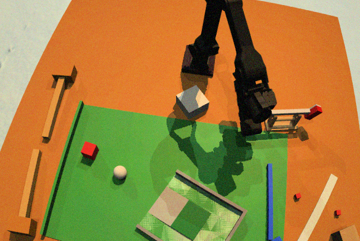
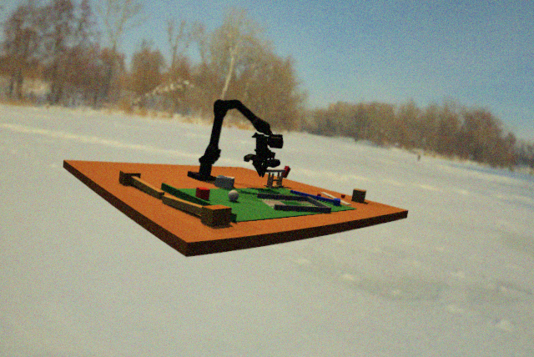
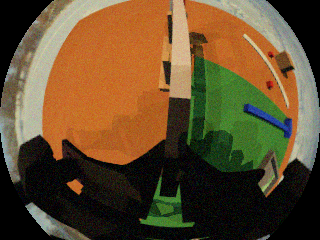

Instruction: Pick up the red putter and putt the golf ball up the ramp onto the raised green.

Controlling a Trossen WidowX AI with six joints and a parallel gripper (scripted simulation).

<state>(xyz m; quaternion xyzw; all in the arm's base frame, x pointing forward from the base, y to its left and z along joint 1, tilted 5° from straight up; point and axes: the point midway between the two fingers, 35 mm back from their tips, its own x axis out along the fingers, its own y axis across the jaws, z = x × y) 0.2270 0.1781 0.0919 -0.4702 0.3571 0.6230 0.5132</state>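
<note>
The grey-white cube is 19 cm to the right of my gripper tip, 5 cm behind it and 4 cm below it. The rest, counted from my gripper tip: pale bar (27 cm to the left, 27 cm ahead, 6 cm below); then small stand (13 cm to the left, 3 cm behind, 2 cm below); then blue bar (28 cm ahead, 11 cm to the left, 4 cm below).
</note>
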